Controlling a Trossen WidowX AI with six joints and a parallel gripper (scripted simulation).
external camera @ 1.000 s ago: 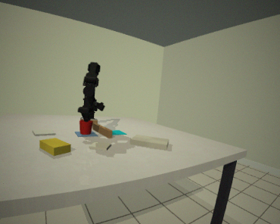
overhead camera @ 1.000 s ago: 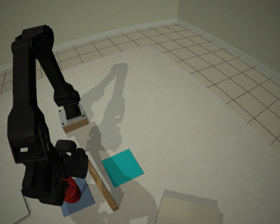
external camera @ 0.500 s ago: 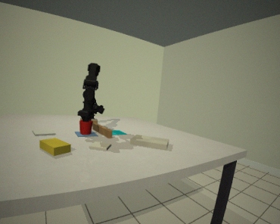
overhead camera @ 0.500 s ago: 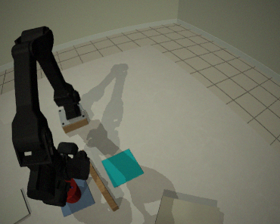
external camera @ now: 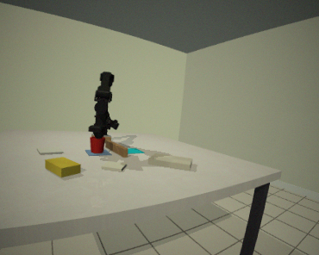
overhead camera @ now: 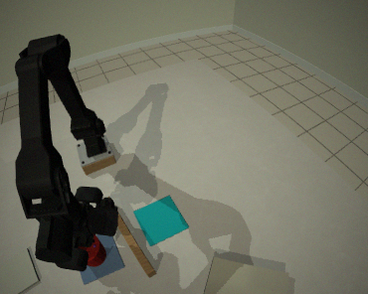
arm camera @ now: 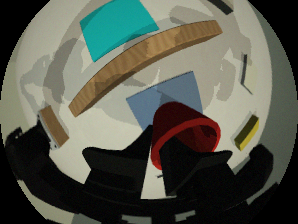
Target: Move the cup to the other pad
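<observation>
My gripper tip is now 180 mm to the right of the teal pad, 40 mm above it and 10 mm past it. From my gripper tip the other things lie so: white plate 230 mm to the right, 30 mm below, 10 mm ahead; wooden bar 80 mm to the left, 20 mm below, 10 mm ahead; red cup 30 mm ahead, 20 mm to the right.
</observation>
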